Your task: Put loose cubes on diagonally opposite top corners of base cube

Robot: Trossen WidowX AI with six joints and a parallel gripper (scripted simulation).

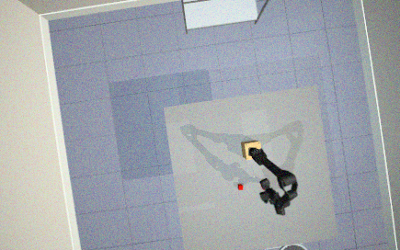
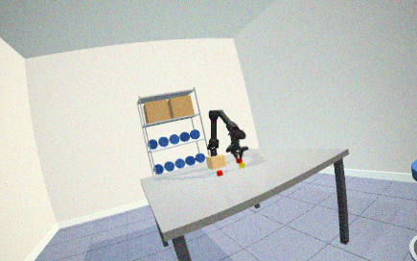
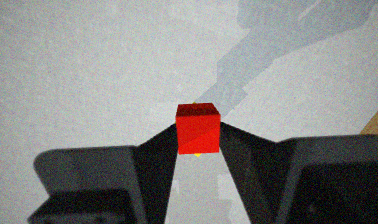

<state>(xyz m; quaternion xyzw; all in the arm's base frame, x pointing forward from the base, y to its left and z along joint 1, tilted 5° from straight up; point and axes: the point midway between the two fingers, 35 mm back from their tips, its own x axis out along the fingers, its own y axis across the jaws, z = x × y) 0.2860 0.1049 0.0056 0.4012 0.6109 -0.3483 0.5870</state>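
My gripper tip is right at the red cube. From my gripper tip the other things lie so: yellow cube 4 cm below, 2 cm to the left, 1 cm behind.
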